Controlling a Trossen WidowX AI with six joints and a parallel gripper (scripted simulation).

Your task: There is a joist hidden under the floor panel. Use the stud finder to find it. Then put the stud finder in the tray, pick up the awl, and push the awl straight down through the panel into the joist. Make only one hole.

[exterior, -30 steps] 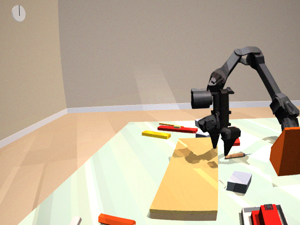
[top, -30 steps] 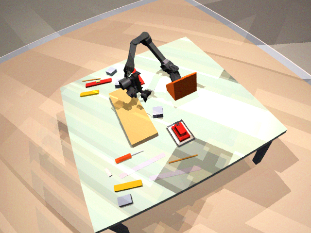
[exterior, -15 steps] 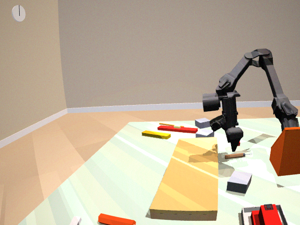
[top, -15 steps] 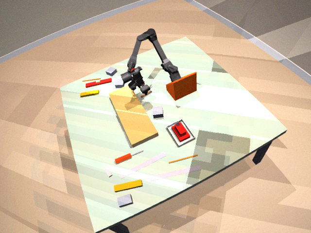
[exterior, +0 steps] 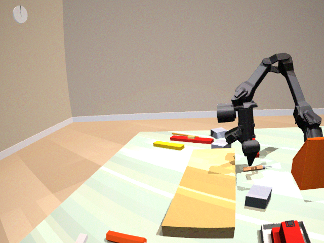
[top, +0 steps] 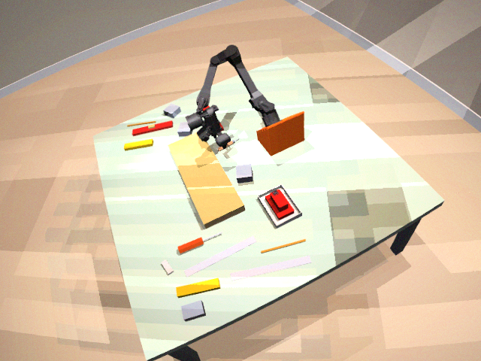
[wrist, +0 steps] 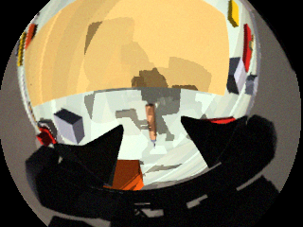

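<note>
Right now my gripper tip is 60 mm past the awl and 30 mm above it. From my gripper tip the other things lie so: white tray: 60 mm behind, 440 mm to the left, 30 mm below; then red stud finder: 60 mm behind, 420 mm to the left, 10 mm above.
</note>
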